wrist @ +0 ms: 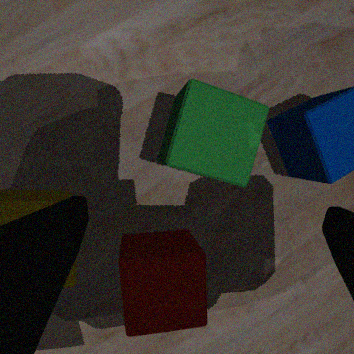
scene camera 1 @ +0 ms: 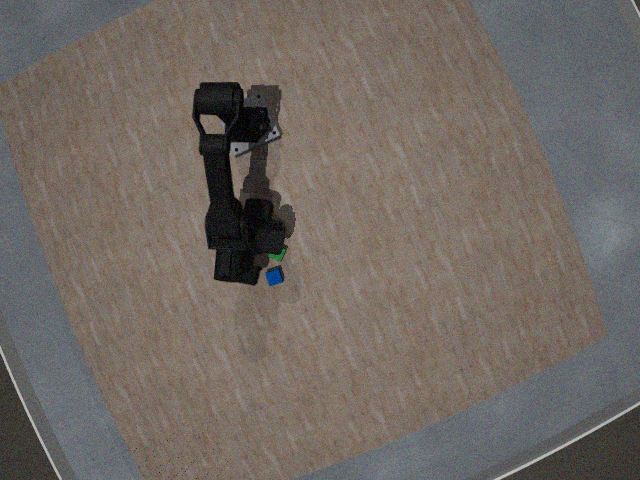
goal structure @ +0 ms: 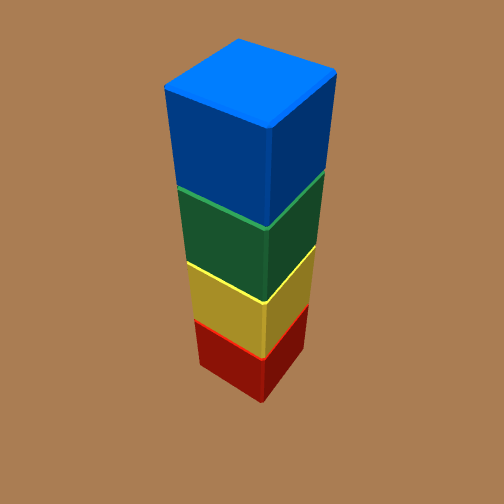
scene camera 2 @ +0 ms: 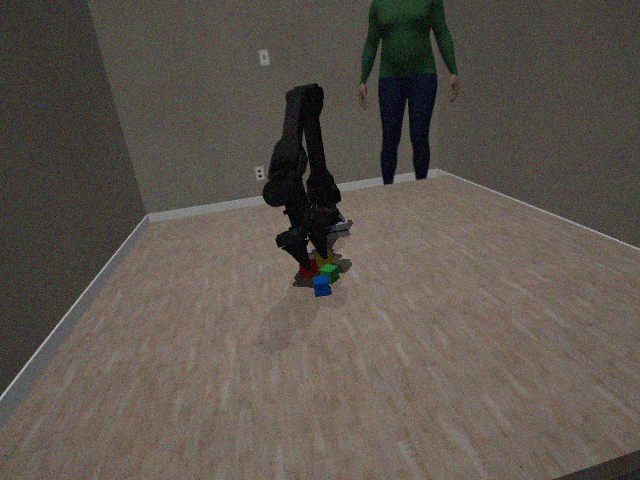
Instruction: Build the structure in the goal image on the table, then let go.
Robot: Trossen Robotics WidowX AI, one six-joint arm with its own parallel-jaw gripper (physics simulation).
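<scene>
My gripper is open and empty, low over the blocks. In the wrist view, a dark red cube lies in shadow between the two fingers, nearer the left one. A yellow cube is mostly hidden behind the left finger in the wrist view. A green cube sits beyond the red one, turned at an angle. A blue cube sits close beside the green one, cut by the right edge of the wrist view. The arm hides red and yellow in scene camera 1.
The arm's grey base plate is behind the cubes. The arm and its shadow cover part of the wood-grain surface. A standing person in a green top is by the back wall.
</scene>
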